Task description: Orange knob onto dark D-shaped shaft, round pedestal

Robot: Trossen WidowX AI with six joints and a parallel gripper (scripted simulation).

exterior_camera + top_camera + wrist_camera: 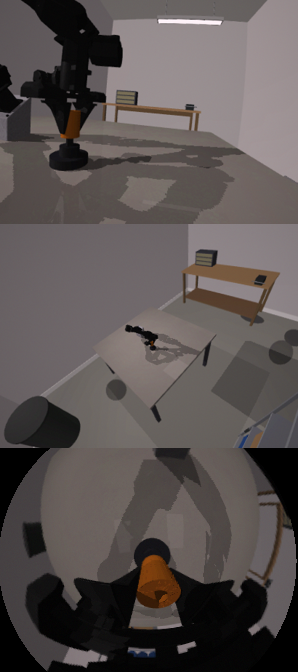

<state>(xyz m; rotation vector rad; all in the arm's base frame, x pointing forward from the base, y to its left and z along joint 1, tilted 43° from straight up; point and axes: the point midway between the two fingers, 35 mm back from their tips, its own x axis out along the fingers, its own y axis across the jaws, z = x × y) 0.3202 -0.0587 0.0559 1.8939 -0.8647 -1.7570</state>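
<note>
The orange knob lies 2 cm above my gripper tip. Also, from my gripper tip: dark shaft (4 cm below).
</note>
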